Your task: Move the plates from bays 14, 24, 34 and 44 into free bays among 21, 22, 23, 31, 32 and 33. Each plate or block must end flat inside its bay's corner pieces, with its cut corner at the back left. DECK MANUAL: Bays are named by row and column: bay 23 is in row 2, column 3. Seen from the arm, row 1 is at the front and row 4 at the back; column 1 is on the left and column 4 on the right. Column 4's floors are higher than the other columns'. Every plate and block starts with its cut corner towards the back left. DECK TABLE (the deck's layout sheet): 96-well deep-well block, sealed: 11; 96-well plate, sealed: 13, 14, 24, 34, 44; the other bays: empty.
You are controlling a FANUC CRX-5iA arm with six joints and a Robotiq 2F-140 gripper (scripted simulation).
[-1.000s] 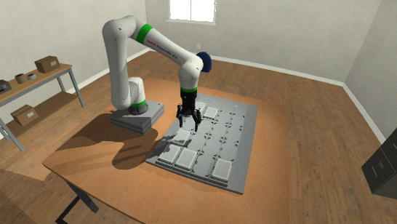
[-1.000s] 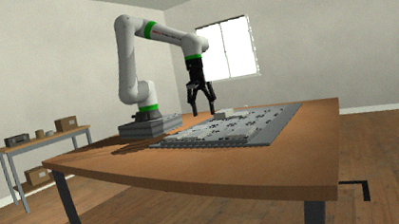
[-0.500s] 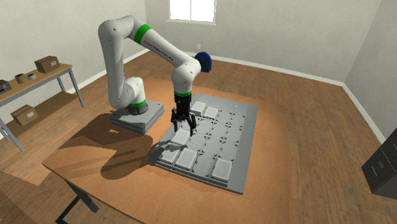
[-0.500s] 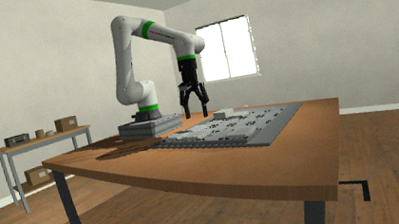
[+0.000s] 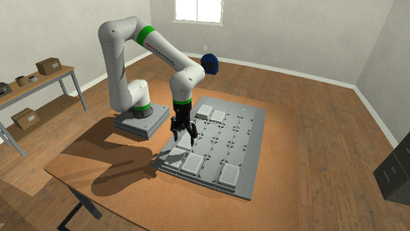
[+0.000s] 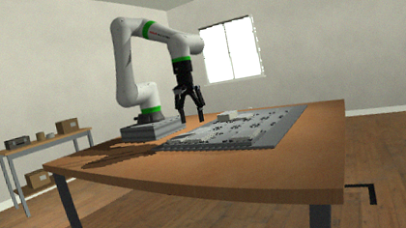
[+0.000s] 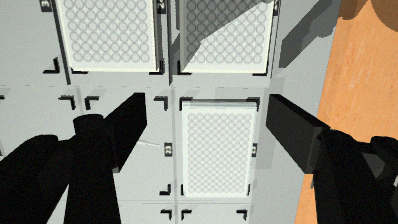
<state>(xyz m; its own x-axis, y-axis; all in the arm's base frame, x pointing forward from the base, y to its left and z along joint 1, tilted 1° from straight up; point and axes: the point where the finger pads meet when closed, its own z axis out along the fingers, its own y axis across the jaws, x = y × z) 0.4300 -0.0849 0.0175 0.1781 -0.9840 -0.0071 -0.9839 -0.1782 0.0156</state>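
My hand is 9 cm above the sealed 96-well plate, 7 cm to the right of it and 3 cm past it. From my hand the other things lie so: bay label 43: 24 cm ahead, 12 cm to the left, 10 cm below; then sealed deep-well block: 40 cm to the left, 9 cm behind, 8 cm below.
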